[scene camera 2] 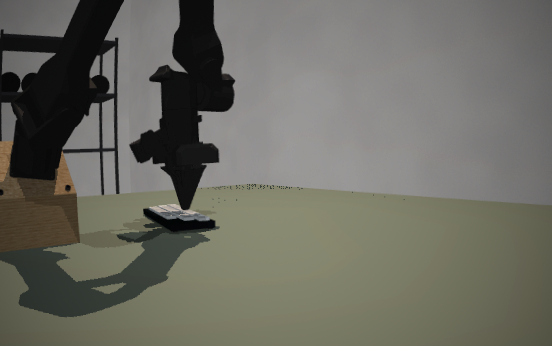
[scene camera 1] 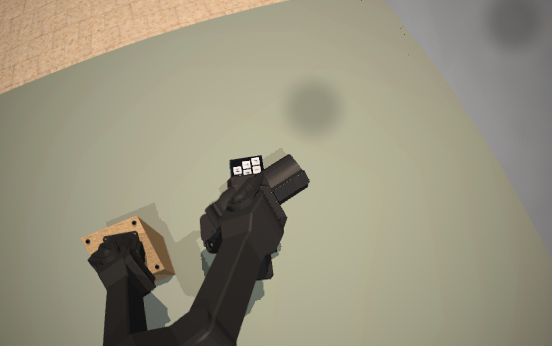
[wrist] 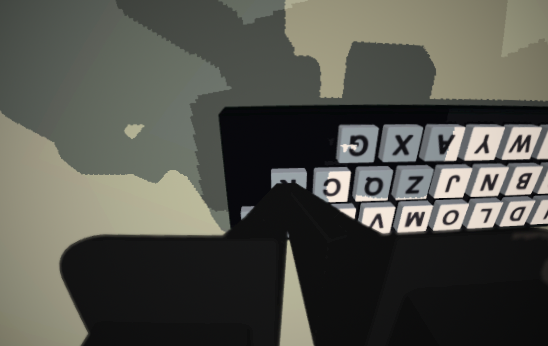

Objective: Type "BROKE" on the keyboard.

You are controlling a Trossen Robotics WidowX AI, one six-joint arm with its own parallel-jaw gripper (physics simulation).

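Seen in the pictures: gripper, fingertip midpoint: (scene camera 2: 185,209) (wrist: 285,193); arm's base, origin of the base link: (scene camera 2: 32,163) (scene camera 1: 124,249).
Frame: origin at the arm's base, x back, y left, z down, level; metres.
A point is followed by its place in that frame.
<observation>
The black keyboard (scene camera 1: 234,163) @(x -0.229, y 0.166, z 0.099 m) (scene camera 2: 192,225) @(x -0.232, y -0.040, z 0.104 m) (wrist: 280,135) @(x -0.213, y -0.011, z 0.099 m) lies flat with pale keys, their letters upside down in the wrist view. My gripper (scene camera 2: 186,208) @(x -0.233, y -0.011, z 0.083 m) (wrist: 285,193) @(x -0.233, y -0.011, z 0.083 m) is shut and empty, pointing down. Its tips overlap the K key (wrist: 282,176) @(x -0.230, y -0.012, z 0.094 m), whose letter is mostly hidden; I cannot tell whether they touch it. The C key (wrist: 331,186) @(x -0.239, y 0.011, z 0.094 m) is just right of the tips. The B key (wrist: 523,181) @(x -0.249, y 0.113, z 0.094 m) is far right in the same row, and the O key (wrist: 451,216) @(x -0.265, y 0.075, z 0.094 m) is in the row below. R and E do not show legibly. The arm hides much of the keyboard in scene camera 1.
The arm's wooden base block (scene camera 1: 162,250) @(x -0.051, y 0.004, z 0.070 m) (scene camera 2: 40,220) @(x -0.004, y -0.048, z 0.076 m) stands left of the keyboard. A dark shelf rack (scene camera 2: 117,115) stands behind it near the grey wall (scene camera 2: 375,100). The arm's shadows fall on the green table (scene camera 1: 400,225) @(x -0.535, y -0.061, z 0.112 m) (scene camera 2: 375,275) @(x -0.268, y -0.380, z 0.112 m) around the keyboard.
</observation>
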